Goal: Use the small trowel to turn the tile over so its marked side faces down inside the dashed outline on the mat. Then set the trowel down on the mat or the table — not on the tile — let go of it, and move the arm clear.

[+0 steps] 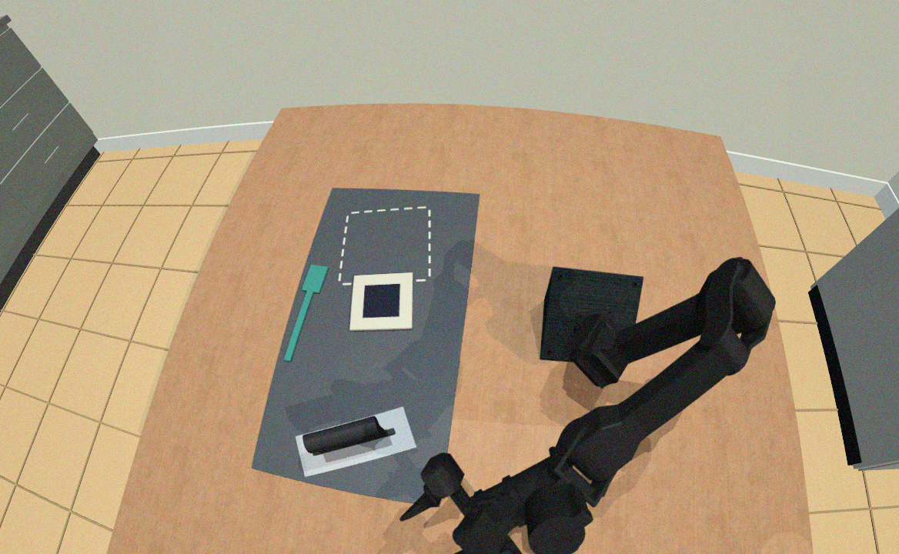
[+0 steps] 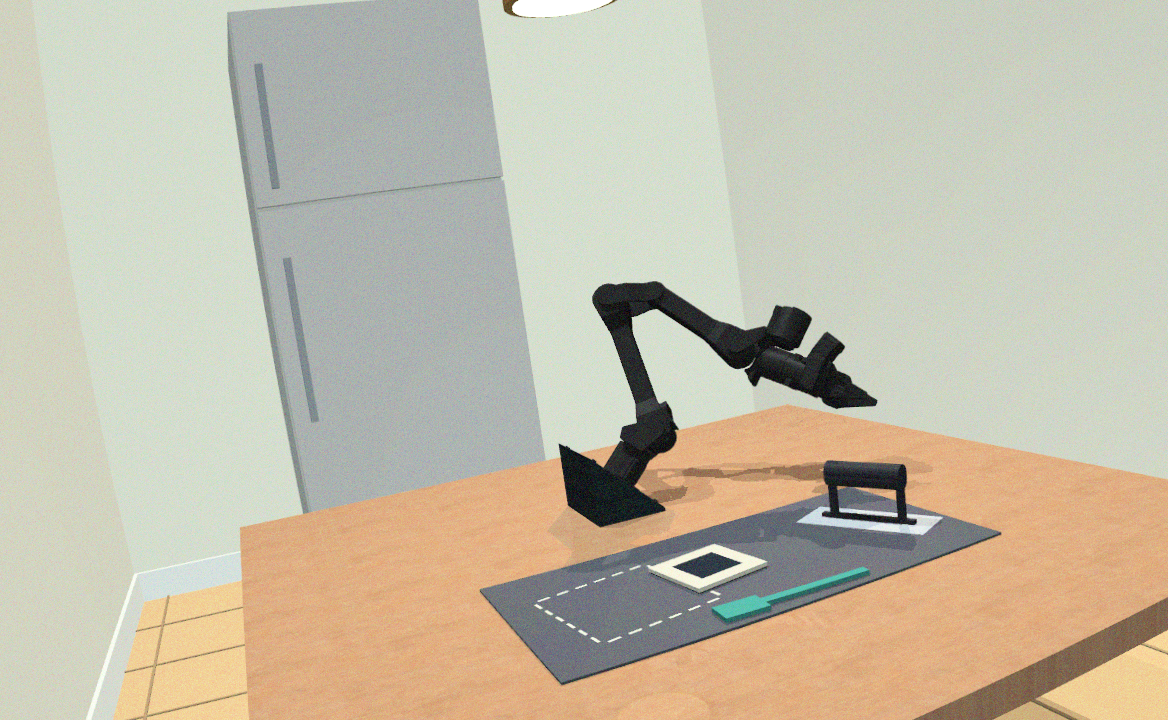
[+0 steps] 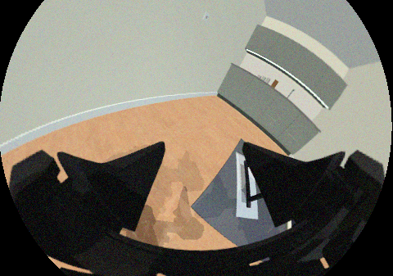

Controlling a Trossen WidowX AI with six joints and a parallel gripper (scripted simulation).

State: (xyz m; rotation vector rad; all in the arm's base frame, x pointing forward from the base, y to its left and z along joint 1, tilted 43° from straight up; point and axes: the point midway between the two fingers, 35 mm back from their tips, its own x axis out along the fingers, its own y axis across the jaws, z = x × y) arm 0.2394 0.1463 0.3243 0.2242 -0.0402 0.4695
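Right now my gripper tip is 150 mm short of the trowel, 150 mm to the left of it and 100 mm above it. Also, from my gripper tip: teal flat tool (240 mm ahead, 430 mm to the right, 140 mm below); cream tile (90 mm ahead, 430 mm to the right, 130 mm below); grey mat (110 mm ahead, 390 mm to the right, 160 mm below).
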